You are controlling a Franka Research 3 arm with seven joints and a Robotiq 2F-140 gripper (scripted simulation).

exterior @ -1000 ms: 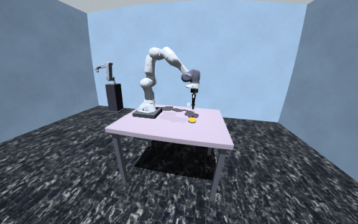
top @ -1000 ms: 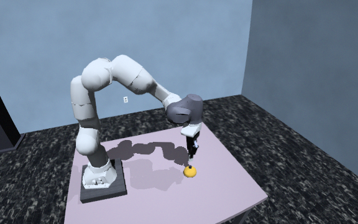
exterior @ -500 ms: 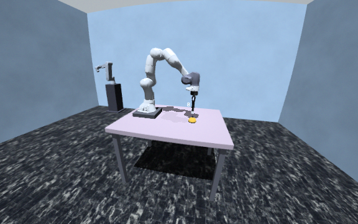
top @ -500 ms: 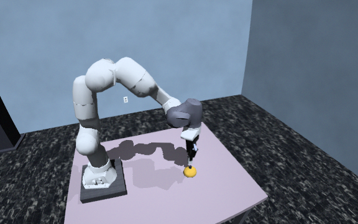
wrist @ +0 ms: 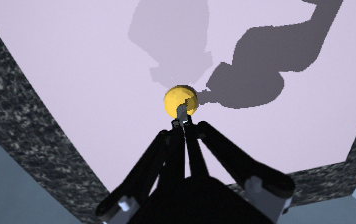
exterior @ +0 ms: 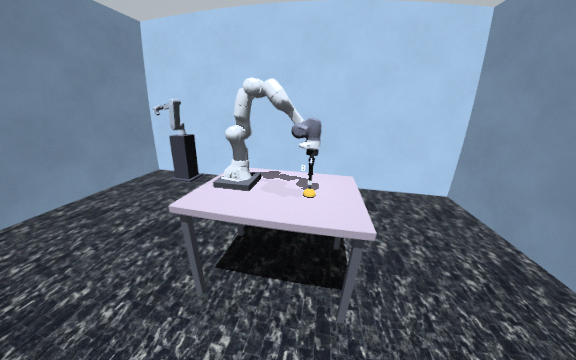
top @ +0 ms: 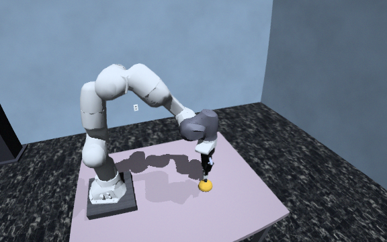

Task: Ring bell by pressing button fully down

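Right now my hand is 10 mm to the left of the dark button and 50 mm above it. From my hand the other things lie so: yellow dome bell (10 mm to the right, 70 mm below).
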